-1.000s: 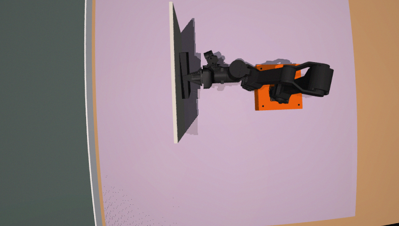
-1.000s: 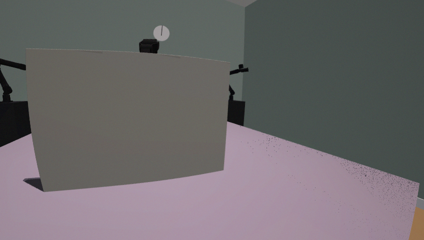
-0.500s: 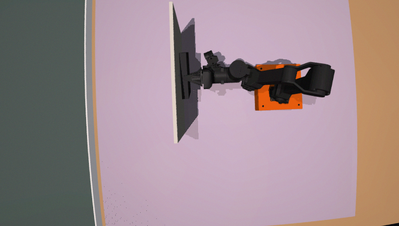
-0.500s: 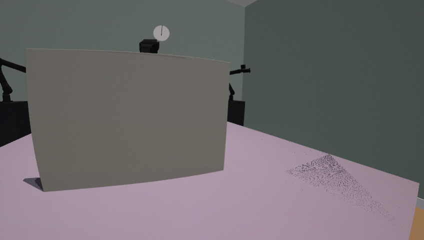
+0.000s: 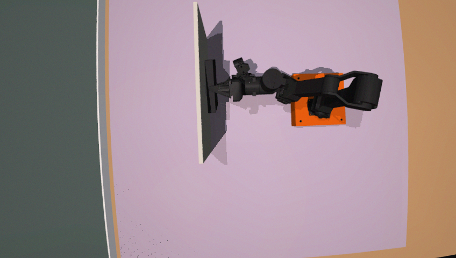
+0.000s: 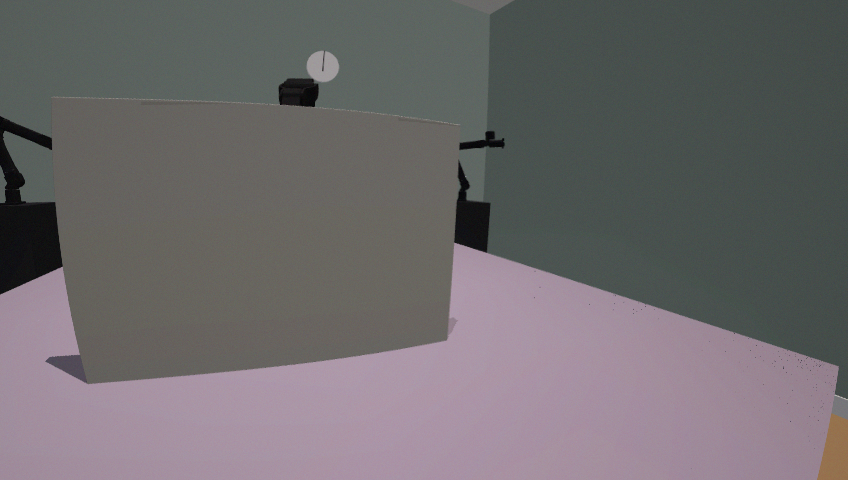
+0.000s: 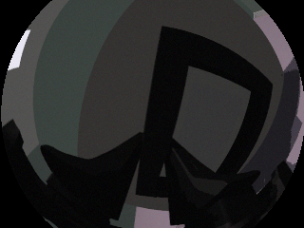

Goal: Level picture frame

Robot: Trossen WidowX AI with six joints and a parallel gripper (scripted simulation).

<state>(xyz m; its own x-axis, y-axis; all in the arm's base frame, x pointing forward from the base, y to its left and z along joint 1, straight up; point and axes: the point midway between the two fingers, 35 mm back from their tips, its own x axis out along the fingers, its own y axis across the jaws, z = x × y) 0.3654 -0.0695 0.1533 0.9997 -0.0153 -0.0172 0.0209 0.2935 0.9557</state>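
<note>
My gripper tip is 20 mm to the left of the picture frame and 50 mm above it. Also, from my gripper tip: wall panel (20 mm ahead, 10 mm to the right, 70 mm below).
</note>
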